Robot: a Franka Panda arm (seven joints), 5 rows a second.
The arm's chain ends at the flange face. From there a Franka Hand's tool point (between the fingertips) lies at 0.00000 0.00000 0.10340 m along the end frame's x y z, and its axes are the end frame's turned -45 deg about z.
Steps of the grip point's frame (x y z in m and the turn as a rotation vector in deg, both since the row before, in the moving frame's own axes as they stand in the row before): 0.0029, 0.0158, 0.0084, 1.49, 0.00, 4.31; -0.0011, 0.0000, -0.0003, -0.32, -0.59, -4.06; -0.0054, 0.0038, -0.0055, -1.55, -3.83, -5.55; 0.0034, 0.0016, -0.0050, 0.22, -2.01, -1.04
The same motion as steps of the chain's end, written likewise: 0.0151, 0.0111, 0.0084, 1.05, -1.05, 4.31; -0.0005, -0.0004, -0.0003, -0.64, -0.19, -4.06; 0.0014, -0.0005, -0.0052, -3.80, -1.61, -5.55; 0.0064, -0.0036, -0.0049, -1.27, -1.58, -1.04
